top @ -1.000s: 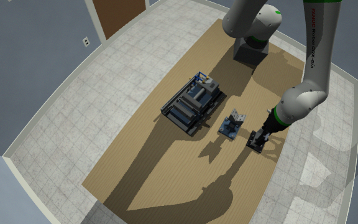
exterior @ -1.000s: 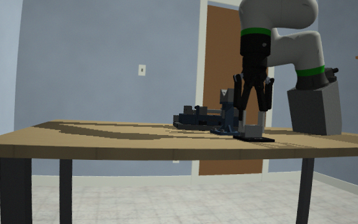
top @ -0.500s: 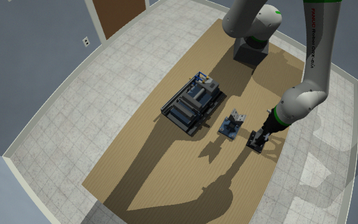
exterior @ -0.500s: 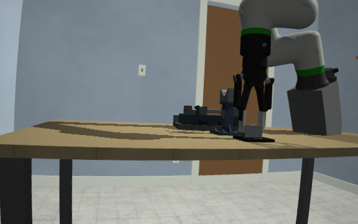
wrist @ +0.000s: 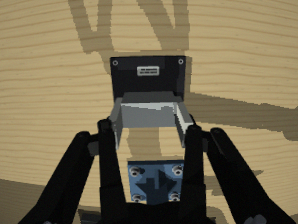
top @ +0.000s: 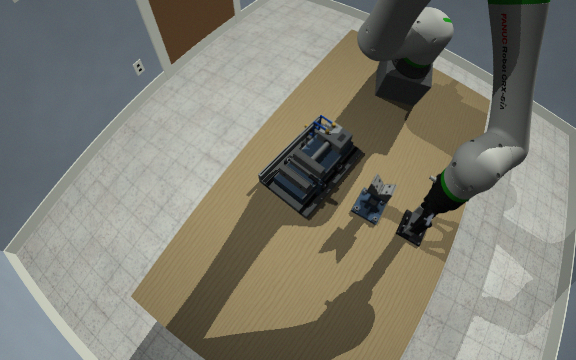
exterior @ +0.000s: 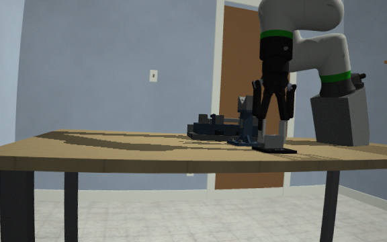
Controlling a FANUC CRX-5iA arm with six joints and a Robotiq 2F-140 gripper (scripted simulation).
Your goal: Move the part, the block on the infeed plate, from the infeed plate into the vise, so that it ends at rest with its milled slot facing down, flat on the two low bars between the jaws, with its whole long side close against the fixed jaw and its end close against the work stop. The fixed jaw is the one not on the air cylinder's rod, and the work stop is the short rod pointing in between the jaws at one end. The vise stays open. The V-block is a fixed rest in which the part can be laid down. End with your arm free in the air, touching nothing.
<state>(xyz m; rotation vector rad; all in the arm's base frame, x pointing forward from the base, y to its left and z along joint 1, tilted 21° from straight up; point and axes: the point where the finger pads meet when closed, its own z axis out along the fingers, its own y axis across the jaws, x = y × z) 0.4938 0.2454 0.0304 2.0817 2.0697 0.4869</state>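
My hand is 5 cm above the infeed plate and 1 cm to the right of it. From my hand the other things lie so: V-block post: 15 cm to the right, 1 cm ahead, 1 cm above; then part: 3 cm below, 1 cm to the right; then work stop rod: 33 cm to the right, 7 cm ahead, 4 cm above.
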